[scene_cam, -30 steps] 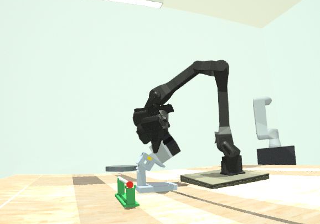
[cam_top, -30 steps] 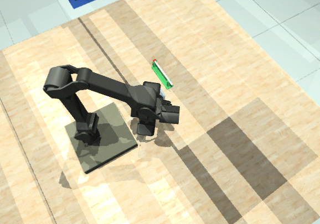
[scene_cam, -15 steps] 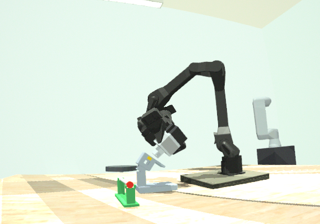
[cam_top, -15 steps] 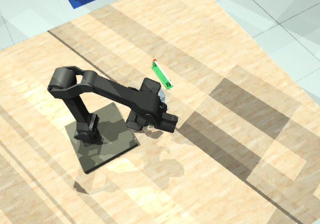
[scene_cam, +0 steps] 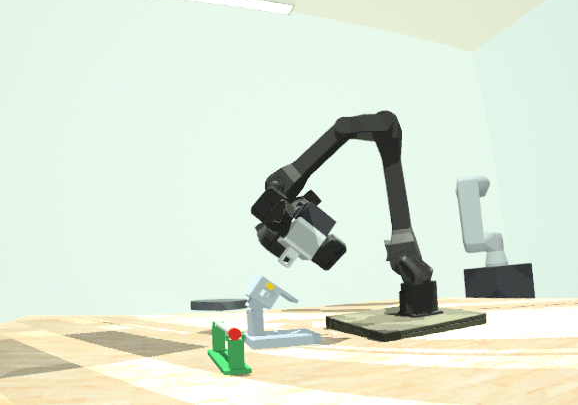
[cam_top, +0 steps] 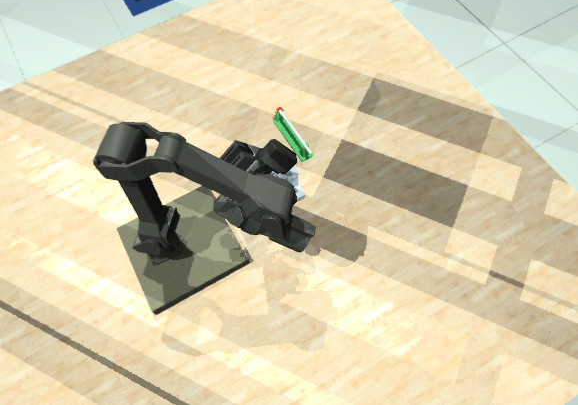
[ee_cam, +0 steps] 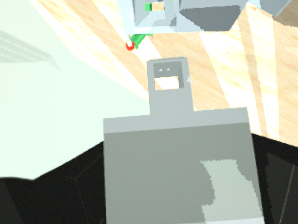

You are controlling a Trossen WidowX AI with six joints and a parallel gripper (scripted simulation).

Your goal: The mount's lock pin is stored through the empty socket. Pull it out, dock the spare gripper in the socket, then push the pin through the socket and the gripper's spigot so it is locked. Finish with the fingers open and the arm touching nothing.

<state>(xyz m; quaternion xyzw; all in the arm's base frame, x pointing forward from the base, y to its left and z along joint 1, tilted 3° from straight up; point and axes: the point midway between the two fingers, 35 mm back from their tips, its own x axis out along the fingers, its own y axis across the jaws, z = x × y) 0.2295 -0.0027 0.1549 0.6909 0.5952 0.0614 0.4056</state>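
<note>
The mount lies 100 mm below my gripper tip, 50 mm ahead of it and 10 mm to the right of it. The rest, counted from my gripper tip: spare gripper 20 mm above, 10 mm to the right, 10 mm behind; then green cradle 130 mm below, 130 mm ahead, 110 mm to the left.
</note>
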